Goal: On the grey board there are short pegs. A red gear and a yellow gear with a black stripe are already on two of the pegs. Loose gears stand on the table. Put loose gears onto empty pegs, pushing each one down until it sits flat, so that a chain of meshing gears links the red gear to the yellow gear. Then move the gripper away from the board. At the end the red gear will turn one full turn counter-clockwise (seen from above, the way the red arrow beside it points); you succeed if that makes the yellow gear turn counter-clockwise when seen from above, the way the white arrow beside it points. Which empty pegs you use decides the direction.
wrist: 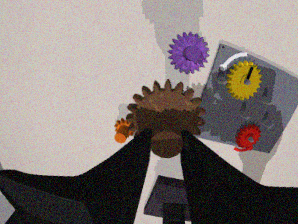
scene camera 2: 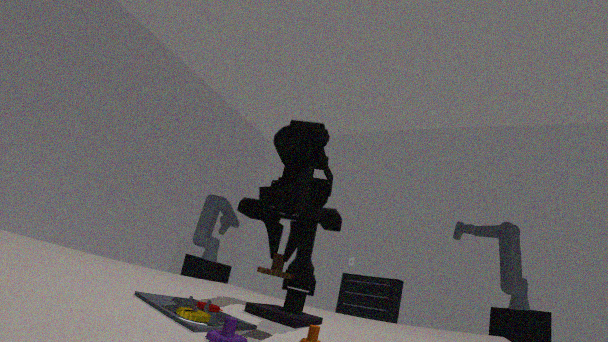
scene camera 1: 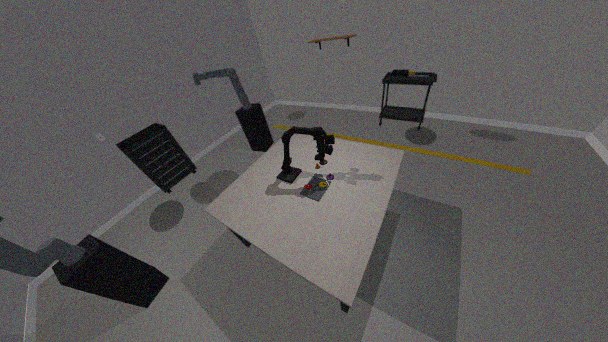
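A purple gear [wrist: 189, 52] is in view. A brown gear [wrist: 166, 111] is held by the gripper [scene camera 2: 278, 260]. The wrist view also shows the gripper [wrist: 166, 135].
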